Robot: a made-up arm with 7 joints.
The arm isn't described. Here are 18 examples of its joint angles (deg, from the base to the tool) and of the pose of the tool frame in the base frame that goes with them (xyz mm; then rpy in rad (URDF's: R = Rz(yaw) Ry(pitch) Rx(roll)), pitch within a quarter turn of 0, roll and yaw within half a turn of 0).
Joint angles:
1: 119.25 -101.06 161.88 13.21 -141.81 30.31 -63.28
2: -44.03 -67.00 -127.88 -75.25 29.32 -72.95 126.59
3: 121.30 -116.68 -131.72 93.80 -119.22 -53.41 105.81
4: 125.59 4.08 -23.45 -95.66 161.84 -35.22 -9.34
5: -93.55 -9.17 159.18 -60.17 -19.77 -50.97 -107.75
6: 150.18 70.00 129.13 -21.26 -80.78 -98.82 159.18
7: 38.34 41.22 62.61 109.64 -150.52 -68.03 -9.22
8: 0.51 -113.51 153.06 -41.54 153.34 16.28 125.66
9: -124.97 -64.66 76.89 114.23 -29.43 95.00 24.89
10: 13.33 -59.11 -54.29 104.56 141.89 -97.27 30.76
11: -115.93 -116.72 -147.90 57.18 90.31 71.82 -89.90
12: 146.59 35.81 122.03 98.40 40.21 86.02 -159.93
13: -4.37 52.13 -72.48 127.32 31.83 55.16 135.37
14: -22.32 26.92 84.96 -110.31 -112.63 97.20 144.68
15: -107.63 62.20 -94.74 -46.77 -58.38 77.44 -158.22
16: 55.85 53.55 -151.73 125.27 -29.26 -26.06 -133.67
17: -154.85 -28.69 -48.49 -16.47 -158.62 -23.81 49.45
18: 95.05 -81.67 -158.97 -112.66 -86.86 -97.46 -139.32
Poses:
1: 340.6 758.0 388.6 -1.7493 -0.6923 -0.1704
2: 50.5 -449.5 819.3 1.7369 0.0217 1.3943
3: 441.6 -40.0 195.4 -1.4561 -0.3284 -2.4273
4: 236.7 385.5 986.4 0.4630 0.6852 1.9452
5: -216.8 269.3 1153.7 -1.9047 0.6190 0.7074
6: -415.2 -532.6 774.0 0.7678 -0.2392 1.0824
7: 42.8 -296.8 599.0 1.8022 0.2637 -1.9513
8: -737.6 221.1 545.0 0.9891 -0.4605 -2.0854
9: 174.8 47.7 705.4 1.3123 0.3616 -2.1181
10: -113.5 334.6 685.1 2.7001 -0.0093 1.1644
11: -37.2 -570.0 130.3 -1.5669 0.0813 2.4678
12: -10.7 134.9 876.6 1.6939 0.0866 1.6307
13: 94.7 251.7 519.2 -3.0361 0.5309 0.9605
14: 107.2 366.6 669.2 2.1763 -0.0171 1.5126
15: 22.7 536.2 1039.4 -0.2992 -0.2229 0.7119
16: 139.7 197.8 928.1 -0.8668 -1.0961 -1.0051
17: 464.5 -200.1 1243.7 -0.2986 0.1683 -0.7241
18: 63.1 190.5 897.6 -0.4121 1.2029 -0.3500
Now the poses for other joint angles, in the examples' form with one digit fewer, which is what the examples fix.
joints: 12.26 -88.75 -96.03 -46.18 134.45 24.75 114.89
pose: -704 -204 617 0.450 0.890 -1.548
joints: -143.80 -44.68 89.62 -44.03 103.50 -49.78 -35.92
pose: 111 -539 1104 0.155 -0.238 -0.706
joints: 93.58 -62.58 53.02 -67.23 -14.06 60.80 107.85
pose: 423 636 713 0.509 0.635 2.088
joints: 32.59 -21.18 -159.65 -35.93 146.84 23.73 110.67
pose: 12 -72 1347 -0.806 -0.013 -2.054
